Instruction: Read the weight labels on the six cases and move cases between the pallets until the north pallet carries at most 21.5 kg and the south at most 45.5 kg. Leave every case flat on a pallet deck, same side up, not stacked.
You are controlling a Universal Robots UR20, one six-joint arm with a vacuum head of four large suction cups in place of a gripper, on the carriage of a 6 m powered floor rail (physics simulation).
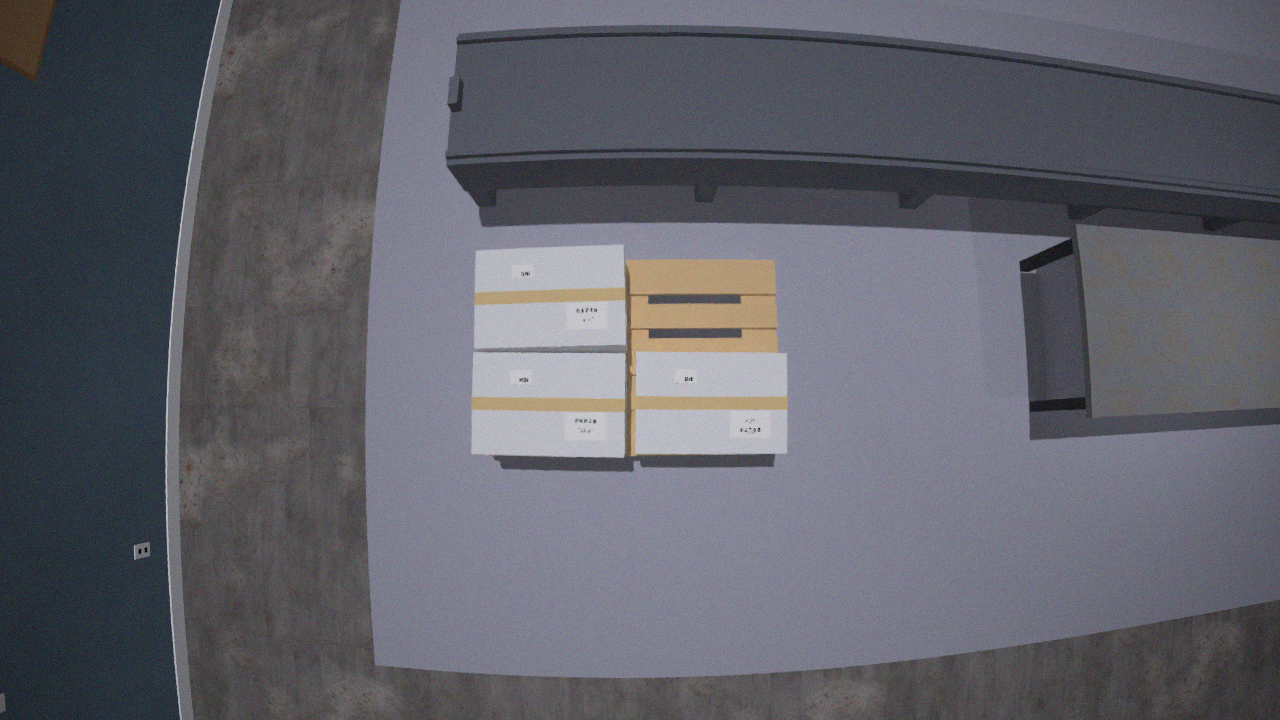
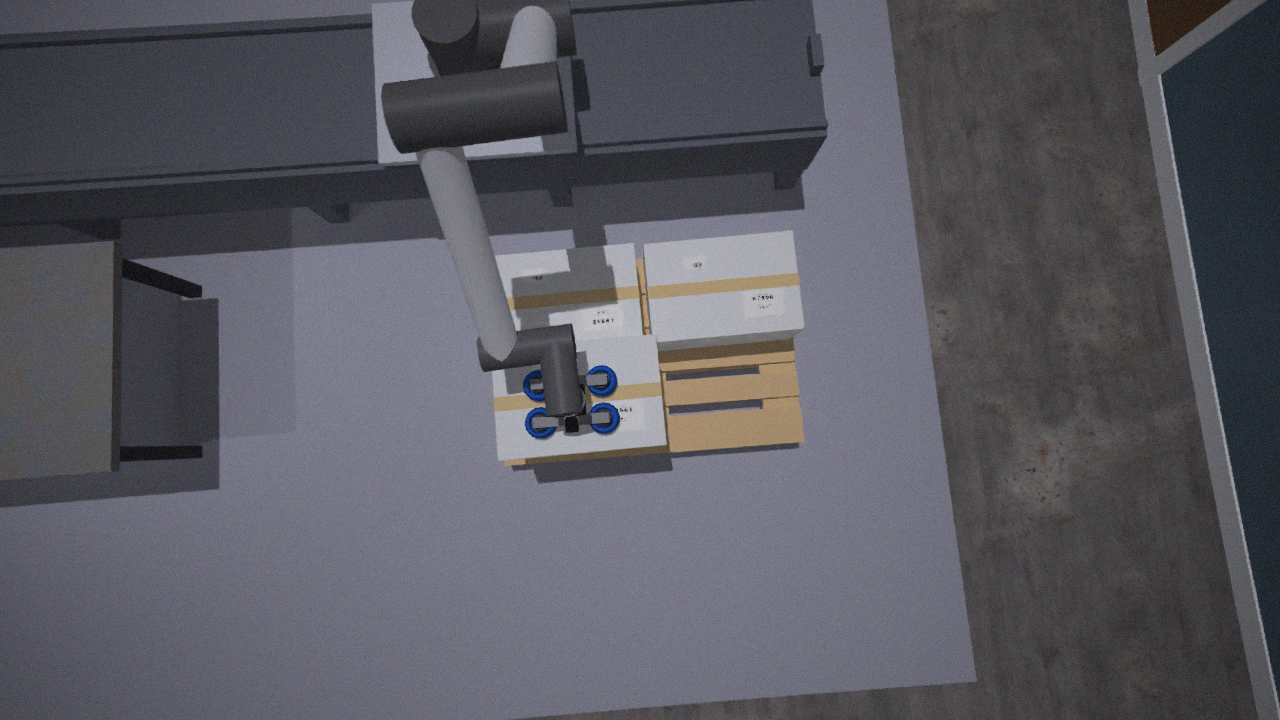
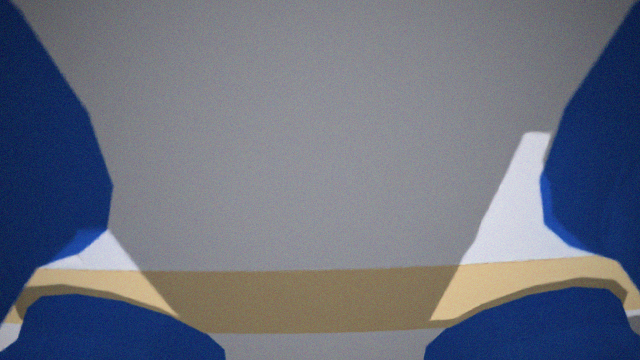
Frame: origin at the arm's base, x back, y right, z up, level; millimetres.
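Seen in the pictures: hand at its tool point: (image 3: pixel 324 236).
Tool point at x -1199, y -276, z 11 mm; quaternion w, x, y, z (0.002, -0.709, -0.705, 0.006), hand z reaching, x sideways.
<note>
A point is followed by its place in that frame.
My suction head (image 2: pixel 571 401) {x -1199, y -276, z 11 mm} (image 3: pixel 320 225) {x -1199, y -276, z 11 mm} is on the top of a white case (image 2: pixel 640 358) {x -1069, y -516, z 33 mm} (image 3: pixel 320 150) {x -1250, y -278, z 34 mm} with a tan tape band. It holds this case level over the front left of the south pallet (image 2: pixel 733 429) {x -1329, y -870, z -426 mm}, seemingly slightly above the deck. Two white cases stand at the back of that pallet, one at left (image 2: pixel 523 268) {x -675, y -111, z -161 mm}, partly hidden by the arm, and one at right (image 2: pixel 698 313) {x -895, y -745, z -163 mm}. The north pallet (image 1: pixel 702 277) {x -677, y 4649, z -426 mm} carries a back left case (image 1: pixel 537 326) {x -915, y 5282, z -148 mm}, a front left case (image 1: pixel 528 434) {x -1308, y 5314, z -144 mm} and a front right case (image 1: pixel 689 434) {x -1312, y 4731, z -184 mm}. The weight labels are too blurred to read surely.
The rail (image 1: pixel 716 98) (image 2: pixel 698 80) runs behind both pallets, with the arm's carriage (image 2: pixel 393 134) near the south pallet. A table (image 1: pixel 1181 322) {x -909, y 2549, z -40 mm} (image 2: pixel 53 358) {x -901, y 1484, z -40 mm} stands between the pallets. Bare deck shows at the north pallet's back right and the south pallet's front right.
</note>
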